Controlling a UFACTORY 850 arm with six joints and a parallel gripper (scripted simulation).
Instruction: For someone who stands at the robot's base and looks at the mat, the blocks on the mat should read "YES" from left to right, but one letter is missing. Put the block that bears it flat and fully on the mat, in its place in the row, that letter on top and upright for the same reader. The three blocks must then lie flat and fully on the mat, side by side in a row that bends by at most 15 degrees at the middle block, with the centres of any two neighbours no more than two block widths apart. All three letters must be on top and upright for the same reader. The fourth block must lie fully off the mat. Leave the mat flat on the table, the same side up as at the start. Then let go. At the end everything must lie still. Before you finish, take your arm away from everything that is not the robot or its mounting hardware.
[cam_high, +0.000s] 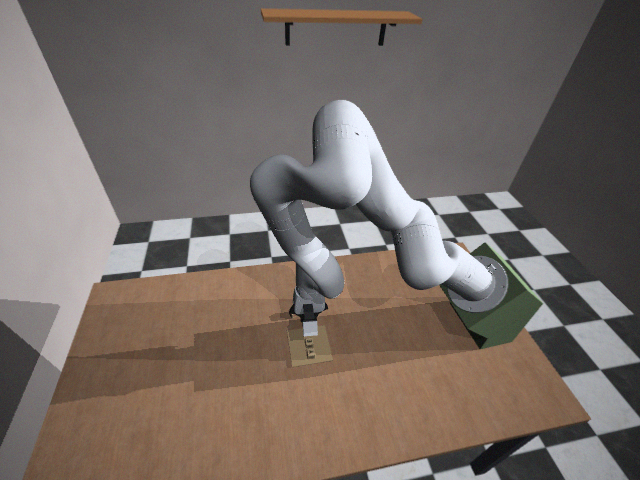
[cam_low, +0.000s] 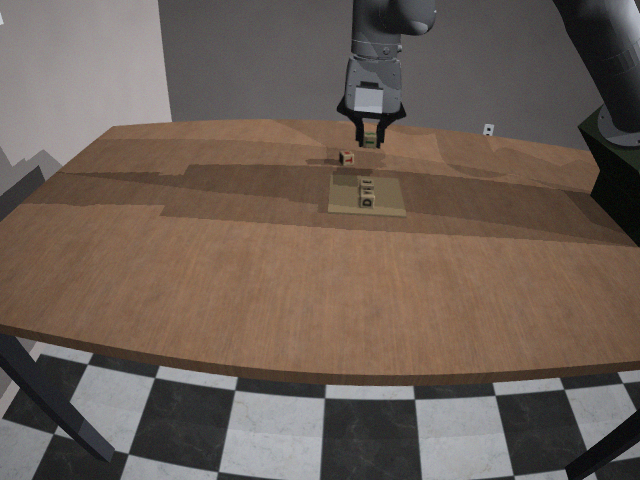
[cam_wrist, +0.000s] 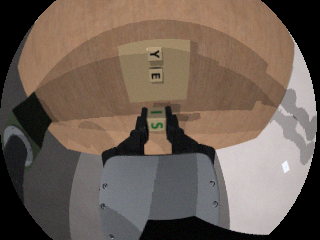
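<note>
The tan mat is 4 cm to the left of my hand and 11 cm below it. From my hand the other things lie so: green-lettered block (1 cm below); then red-lettered block (4 cm ahead, 10 cm to the right, 10 cm below).
</note>
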